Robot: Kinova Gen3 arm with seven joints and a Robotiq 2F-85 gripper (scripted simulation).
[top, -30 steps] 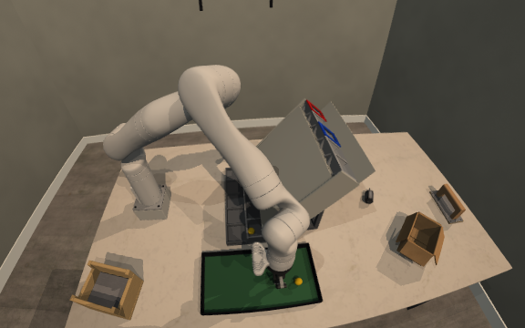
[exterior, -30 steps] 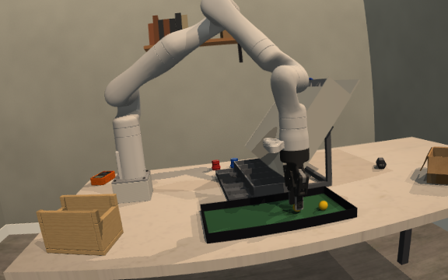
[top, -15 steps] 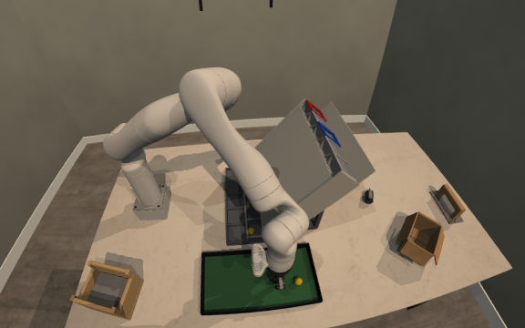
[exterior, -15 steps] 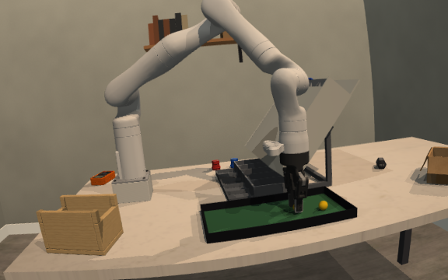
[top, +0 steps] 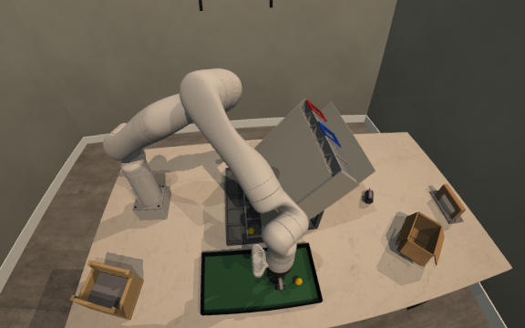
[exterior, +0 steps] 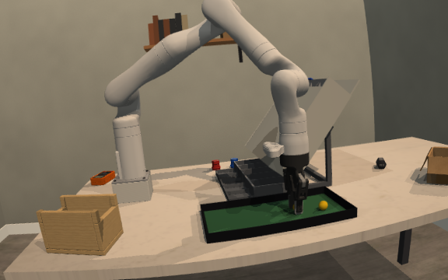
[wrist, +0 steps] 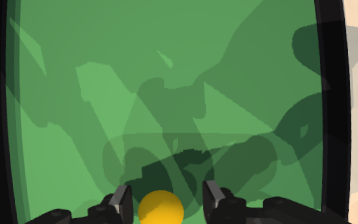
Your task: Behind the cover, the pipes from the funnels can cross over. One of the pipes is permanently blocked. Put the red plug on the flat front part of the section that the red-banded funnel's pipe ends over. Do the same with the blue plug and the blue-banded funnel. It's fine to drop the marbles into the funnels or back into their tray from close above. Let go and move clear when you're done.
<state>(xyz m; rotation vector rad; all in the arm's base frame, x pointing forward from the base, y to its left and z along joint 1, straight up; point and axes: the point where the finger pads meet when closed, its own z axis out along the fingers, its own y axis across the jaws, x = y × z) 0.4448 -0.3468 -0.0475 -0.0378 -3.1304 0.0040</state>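
The green marble tray is 60 mm behind my hand and 20 mm below it. The rest, counted from my hand: black object 460 mm ahead, 270 mm to the left, 10 mm below; then wooden crate 550 mm behind, 30 mm above, 20 mm to the right; then grey slanted cover 330 mm to the left, 180 mm above, 80 mm ahead.
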